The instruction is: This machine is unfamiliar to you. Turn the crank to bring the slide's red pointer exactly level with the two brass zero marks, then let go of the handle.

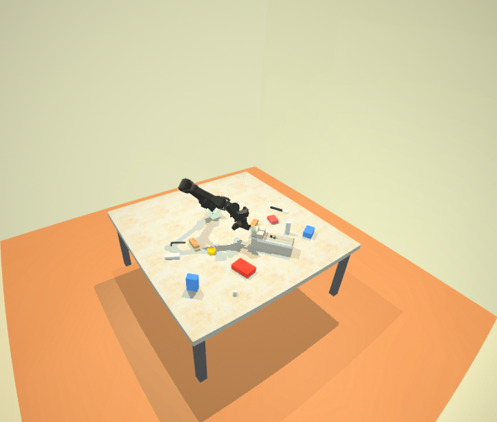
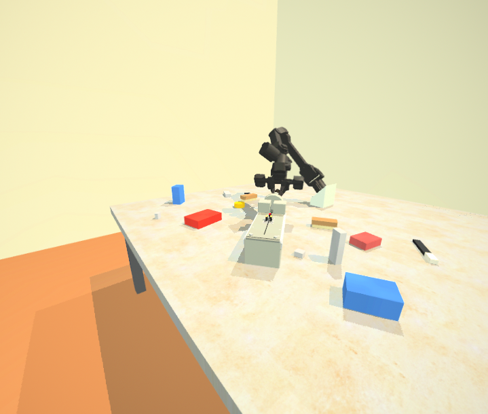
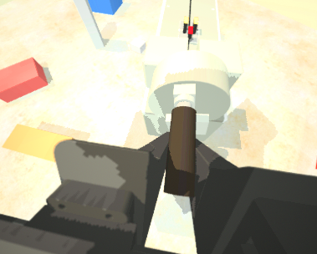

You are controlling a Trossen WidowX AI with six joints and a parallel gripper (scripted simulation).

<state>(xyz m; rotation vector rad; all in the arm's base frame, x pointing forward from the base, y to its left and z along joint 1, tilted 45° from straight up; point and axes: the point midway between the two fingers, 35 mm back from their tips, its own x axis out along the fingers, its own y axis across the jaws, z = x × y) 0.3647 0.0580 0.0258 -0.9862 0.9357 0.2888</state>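
Right now the crank is 10 mm above my gripper tip. The rest, counted from my gripper tip: brown crank handle (30 mm above, 10 mm to the right, 10 mm behind); then red pointer (120 mm ahead, 90 mm to the left, 10 mm below); then yellow disc (260 mm to the right, 80 mm below, 30 mm behind).
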